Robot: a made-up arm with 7 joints. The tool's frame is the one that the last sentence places. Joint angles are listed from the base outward.
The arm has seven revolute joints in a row. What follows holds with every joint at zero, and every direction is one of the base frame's.
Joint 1 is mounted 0.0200 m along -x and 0.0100 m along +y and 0.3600 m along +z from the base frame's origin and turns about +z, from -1.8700 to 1.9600 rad.
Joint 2 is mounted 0.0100 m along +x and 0.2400 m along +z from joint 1 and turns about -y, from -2.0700 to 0.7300 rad.
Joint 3 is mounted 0.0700 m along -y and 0.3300 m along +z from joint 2 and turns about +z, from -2.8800 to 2.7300 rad.
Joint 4 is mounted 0.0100 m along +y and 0.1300 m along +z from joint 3 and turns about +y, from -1.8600 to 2.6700 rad.
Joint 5 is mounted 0.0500 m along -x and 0.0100 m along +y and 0.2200 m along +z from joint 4 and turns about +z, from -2.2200 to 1.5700 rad.
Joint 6 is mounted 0.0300 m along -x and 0.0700 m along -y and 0.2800 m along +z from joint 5 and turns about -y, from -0.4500 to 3.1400 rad.
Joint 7 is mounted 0.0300 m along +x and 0.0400 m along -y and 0.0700 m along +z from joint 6 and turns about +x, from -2.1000 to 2.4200 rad.
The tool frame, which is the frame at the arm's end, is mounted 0.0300 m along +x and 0.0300 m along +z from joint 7; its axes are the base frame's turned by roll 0.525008, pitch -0.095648 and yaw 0.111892 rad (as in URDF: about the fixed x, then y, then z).
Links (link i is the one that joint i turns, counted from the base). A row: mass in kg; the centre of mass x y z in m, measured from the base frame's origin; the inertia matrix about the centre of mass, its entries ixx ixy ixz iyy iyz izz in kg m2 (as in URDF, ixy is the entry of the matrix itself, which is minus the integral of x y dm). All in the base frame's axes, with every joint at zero. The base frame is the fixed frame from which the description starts. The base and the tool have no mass.
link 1: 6.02; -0.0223 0.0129 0.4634; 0.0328 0 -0.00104 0.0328 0 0.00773
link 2: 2.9; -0.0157 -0.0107 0.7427; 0.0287 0 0 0.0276 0.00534 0.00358
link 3: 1.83; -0.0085 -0.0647 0.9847; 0.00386 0 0 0.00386 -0.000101 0.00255
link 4: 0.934; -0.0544 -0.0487 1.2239; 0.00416 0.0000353 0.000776 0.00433 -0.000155 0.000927
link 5: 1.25; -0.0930 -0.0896 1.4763; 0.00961 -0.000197 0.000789 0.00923 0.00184 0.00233
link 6: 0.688; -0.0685 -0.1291 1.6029; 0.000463 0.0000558 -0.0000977 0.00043 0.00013 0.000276
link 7: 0.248; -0.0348 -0.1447 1.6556; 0.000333 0 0.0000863 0.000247 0 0.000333
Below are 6 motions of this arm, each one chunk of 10 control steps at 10 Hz.
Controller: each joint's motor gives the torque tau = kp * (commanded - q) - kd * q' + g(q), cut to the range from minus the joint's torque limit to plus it. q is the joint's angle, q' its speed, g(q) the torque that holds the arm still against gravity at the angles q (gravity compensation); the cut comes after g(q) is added. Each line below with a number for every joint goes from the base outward.
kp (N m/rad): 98 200 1.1 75 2.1 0.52 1.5
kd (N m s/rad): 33 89 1 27 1.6 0.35 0.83
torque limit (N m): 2.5 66 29 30 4.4 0.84 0.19
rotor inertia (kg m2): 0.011 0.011 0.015 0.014 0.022 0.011 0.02
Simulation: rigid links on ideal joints. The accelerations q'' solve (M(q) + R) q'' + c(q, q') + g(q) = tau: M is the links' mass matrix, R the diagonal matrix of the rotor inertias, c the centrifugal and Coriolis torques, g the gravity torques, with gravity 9.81 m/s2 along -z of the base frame. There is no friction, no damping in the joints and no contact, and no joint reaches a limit. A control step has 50 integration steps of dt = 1/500 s. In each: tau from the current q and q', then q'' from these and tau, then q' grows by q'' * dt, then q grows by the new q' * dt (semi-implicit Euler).
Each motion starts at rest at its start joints. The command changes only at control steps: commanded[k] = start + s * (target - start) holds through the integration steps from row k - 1 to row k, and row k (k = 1, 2, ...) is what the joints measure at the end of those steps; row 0 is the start. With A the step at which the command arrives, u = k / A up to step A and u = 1 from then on. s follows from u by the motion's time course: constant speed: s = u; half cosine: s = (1 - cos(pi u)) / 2; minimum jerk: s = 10 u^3 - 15 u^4 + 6 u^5; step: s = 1 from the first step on.
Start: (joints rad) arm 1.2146 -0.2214 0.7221 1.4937 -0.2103 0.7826 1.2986
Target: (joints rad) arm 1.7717 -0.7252 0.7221 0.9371 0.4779 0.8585 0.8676
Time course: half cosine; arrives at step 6
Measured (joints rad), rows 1 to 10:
1: 1.2237 -0.2277 0.7181 1.4844 -0.2047 0.7833 1.2949
2: 1.2532 -0.2505 0.7067 1.4520 -0.1850 0.7867 1.2805
3: 1.3067 -0.2936 0.6872 1.3926 -0.1483 0.7958 1.2511
4: 1.3808 -0.3535 0.6587 1.3129 -0.0969 0.8115 1.2080
5: 1.4652 -0.4207 0.6232 1.2277 -0.0371 0.8303 1.1574
6: 1.5424 -0.4827 0.5923 1.1557 0.0239 0.8436 1.1084
7: 1.6014 -0.5332 0.5779 1.1031 0.0812 0.8468 1.0668
8: 1.6458 -0.5733 0.5776 1.0638 0.1331 0.8447 1.0324
9: 1.6793 -0.6052 0.5876 1.0342 0.1788 0.8412 1.0040
10: 1.7043 -0.6304 0.6041 1.0118 0.2188 0.8376 0.9805

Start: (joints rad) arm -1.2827 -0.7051 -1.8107 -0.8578 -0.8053 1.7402 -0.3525
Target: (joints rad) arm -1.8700 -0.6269 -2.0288 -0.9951 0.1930 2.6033 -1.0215
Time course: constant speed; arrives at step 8
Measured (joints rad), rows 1 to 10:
1: -1.2964 -0.7035 -1.8043 -0.8640 -0.7914 1.7467 -0.3634
2: -1.3259 -0.7000 -1.7929 -0.8725 -0.7626 1.7679 -0.3867
3: -1.3678 -0.6951 -1.7804 -0.8826 -0.7210 1.8018 -0.4205
4: -1.4187 -0.6891 -1.7706 -0.8939 -0.6687 1.8465 -0.4630
5: -1.4760 -0.6823 -1.7654 -0.9064 -0.6073 1.9006 -0.5126
6: -1.5379 -0.6750 -1.7660 -0.9197 -0.5382 1.9627 -0.5681
7: -1.6031 -0.6671 -1.7728 -0.9339 -0.4626 2.0316 -0.6286
8: -1.6706 -0.6590 -1.7856 -0.9488 -0.3813 2.1063 -0.6930
9: -1.7244 -0.6522 -1.8106 -0.9583 -0.3065 2.1815 -0.7498
10: -1.7640 -0.6470 -1.8437 -0.9659 -0.2424 2.2464 -0.7968

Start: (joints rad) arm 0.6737 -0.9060 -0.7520 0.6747 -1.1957 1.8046 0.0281
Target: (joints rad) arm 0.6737 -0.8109 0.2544 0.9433 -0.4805 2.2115 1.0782
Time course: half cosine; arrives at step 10
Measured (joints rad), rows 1 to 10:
1: 0.6738 -0.9055 -0.7498 0.6762 -1.1938 1.8055 0.0315
2: 0.6739 -0.9037 -0.7410 0.6820 -1.1863 1.8095 0.0453
3: 0.6740 -0.9001 -0.7225 0.6935 -1.1703 1.8185 0.0749
4: 0.6739 -0.8946 -0.6927 0.7113 -1.1439 1.8336 0.1229
5: 0.6737 -0.8872 -0.6517 0.7349 -1.1067 1.8550 0.1896
6: 0.6732 -0.8782 -0.6009 0.7630 -1.0600 1.8824 0.2730
7: 0.6725 -0.8685 -0.5429 0.7934 -1.0058 1.9142 0.3683
8: 0.6718 -0.8586 -0.4806 0.8237 -0.9478 1.9486 0.4689
9: 0.6712 -0.8494 -0.4172 0.8515 -0.8900 1.9833 0.5667
10: 0.6708 -0.8417 -0.3559 0.8742 -0.8368 2.0155 0.6539

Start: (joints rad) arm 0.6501 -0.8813 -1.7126 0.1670 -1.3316 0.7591 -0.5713
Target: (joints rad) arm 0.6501 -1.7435 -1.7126 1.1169 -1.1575 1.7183 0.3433
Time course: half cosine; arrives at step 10
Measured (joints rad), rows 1 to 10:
1: 0.6510 -0.8847 -1.7080 0.1721 -1.3274 0.7573 -0.5683
2: 0.6535 -0.8982 -1.6956 0.1913 -1.3149 0.7546 -0.5561
3: 0.6572 -0.9269 -1.6812 0.2305 -1.2955 0.7573 -0.5299
4: 0.6618 -0.9736 -1.6742 0.2919 -1.2728 0.7730 -0.4870
5: 0.6660 -1.0382 -1.6799 0.3740 -1.2509 0.8083 -0.4275
6: 0.6683 -1.1177 -1.6943 0.4721 -1.2333 0.8660 -0.3536
7: 0.6676 -1.2068 -1.7065 0.5792 -1.2211 0.9427 -0.2700
8: 0.6643 -1.2985 -1.7064 0.6868 -1.2143 1.0301 -0.1825
9: 0.6592 -1.3851 -1.6876 0.7859 -1.2125 1.1194 -0.0980
10: 0.6528 -1.4595 -1.6482 0.8680 -1.2157 1.2029 -0.0231

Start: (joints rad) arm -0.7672 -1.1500 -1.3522 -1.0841 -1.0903 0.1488 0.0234
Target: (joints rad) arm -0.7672 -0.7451 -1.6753 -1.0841 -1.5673 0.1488 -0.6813
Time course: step
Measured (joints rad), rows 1 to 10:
1: -0.7700 -1.0728 -1.4323 -1.0815 -1.1401 0.1337 -0.0288
2: -0.7684 -1.0066 -1.4893 -1.0832 -1.1979 0.1439 -0.1364
3: -0.7674 -0.9537 -1.5264 -1.0842 -1.2470 0.1531 -0.2299
4: -0.7671 -0.9114 -1.5494 -1.0845 -1.2886 0.1575 -0.3076
5: -0.7671 -0.8776 -1.5625 -1.0844 -1.3241 0.1586 -0.3720
6: -0.7672 -0.8506 -1.5689 -1.0842 -1.3545 0.1578 -0.4253
7: -0.7672 -0.8290 -1.5709 -1.0840 -1.3807 0.1560 -0.4694
8: -0.7672 -0.8118 -1.5702 -1.0839 -1.4034 0.1538 -0.5059
9: -0.7671 -0.7981 -1.5681 -1.0839 -1.4230 0.1515 -0.5362
10: -0.7669 -0.7871 -1.5656 -1.0839 -1.4401 0.1493 -0.5612

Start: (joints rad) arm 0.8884 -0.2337 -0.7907 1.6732 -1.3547 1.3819 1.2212
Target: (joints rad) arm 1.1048 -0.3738 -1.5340 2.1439 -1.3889 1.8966 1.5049
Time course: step
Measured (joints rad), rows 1 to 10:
1: 0.9447 -0.2549 -0.8734 1.7687 -1.3303 1.4697 1.2563
2: 0.9851 -0.2809 -0.9397 1.8646 -1.3432 1.5210 1.2986
3: 1.0154 -0.3012 -0.9882 1.9366 -1.3562 1.5606 1.3337
4: 1.0384 -0.3170 -1.0257 1.9900 -1.3667 1.5996 1.3629
5: 1.0558 -0.3292 -1.0564 2.0296 -1.3750 1.6371 1.3870
6: 1.0688 -0.3388 -1.0835 2.0589 -1.3816 1.6718 1.4071
7: 1.0786 -0.3463 -1.1087 2.0807 -1.3866 1.7029 1.4237
8: 1.0858 -0.3521 -1.1334 2.0969 -1.3903 1.7303 1.4375
9: 1.0911 -0.3568 -1.1582 2.1090 -1.3930 1.7542 1.4490
10: 1.0950 -0.3604 -1.1834 2.1179 -1.3947 1.7748 1.4585

